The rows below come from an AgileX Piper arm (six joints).
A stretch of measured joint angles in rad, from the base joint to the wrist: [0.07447 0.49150 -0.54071 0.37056 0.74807 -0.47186]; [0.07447 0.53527 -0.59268 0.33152 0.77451 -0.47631]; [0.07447 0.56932 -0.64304 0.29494 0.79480 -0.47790]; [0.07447 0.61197 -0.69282 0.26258 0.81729 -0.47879]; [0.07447 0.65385 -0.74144 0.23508 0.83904 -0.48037]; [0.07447 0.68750 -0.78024 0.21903 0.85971 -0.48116]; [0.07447 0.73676 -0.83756 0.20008 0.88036 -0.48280]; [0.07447 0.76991 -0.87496 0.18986 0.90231 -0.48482]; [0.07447 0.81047 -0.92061 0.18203 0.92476 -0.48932]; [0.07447 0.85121 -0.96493 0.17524 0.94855 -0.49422]
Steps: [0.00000 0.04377 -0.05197 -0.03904 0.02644 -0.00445]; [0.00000 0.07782 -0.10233 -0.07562 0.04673 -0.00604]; [0.00000 0.12047 -0.15211 -0.10798 0.06922 -0.00693]; [0.00000 0.16235 -0.20073 -0.13548 0.09097 -0.00851]; [0.00000 0.19600 -0.23953 -0.15153 0.11164 -0.00930]; [0.00000 0.24526 -0.29685 -0.17048 0.13229 -0.01094]; [0.00000 0.27841 -0.33425 -0.18070 0.15424 -0.01296]; [0.00000 0.31897 -0.37990 -0.18853 0.17669 -0.01746]; [0.00000 0.35971 -0.42422 -0.19532 0.20048 -0.02236]
